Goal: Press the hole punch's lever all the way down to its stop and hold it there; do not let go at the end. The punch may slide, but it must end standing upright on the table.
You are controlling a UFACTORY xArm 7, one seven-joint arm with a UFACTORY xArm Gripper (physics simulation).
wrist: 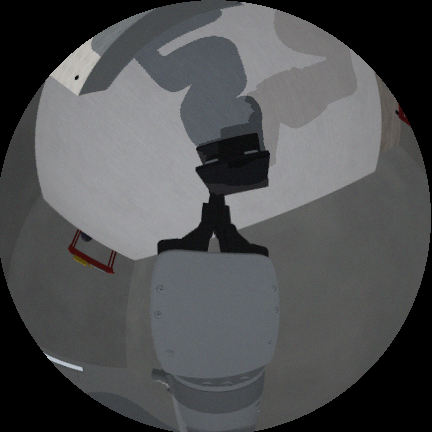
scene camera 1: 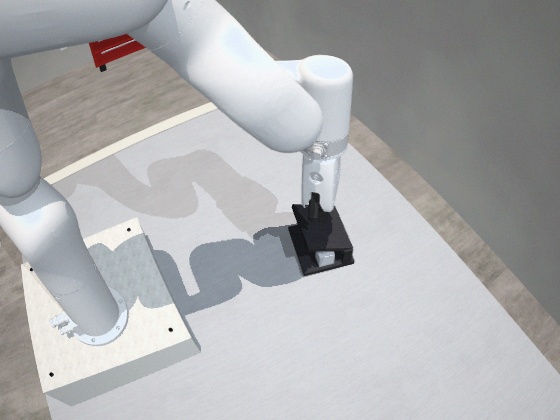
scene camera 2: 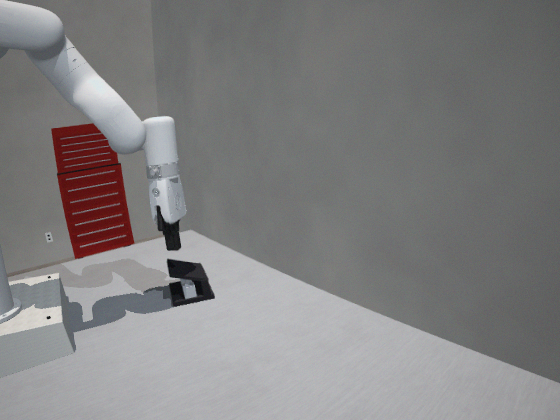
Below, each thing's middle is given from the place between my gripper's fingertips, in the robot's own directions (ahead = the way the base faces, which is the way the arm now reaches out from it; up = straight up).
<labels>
The lever (scene camera 1: 332,236) is 30 mm ahead of my hand, 20 mm to the left of it and 70 mm below it. Also, from my hand: black hole punch (scene camera 1: 311,263) 30 mm ahead, 20 mm to the left, 90 mm below.
</labels>
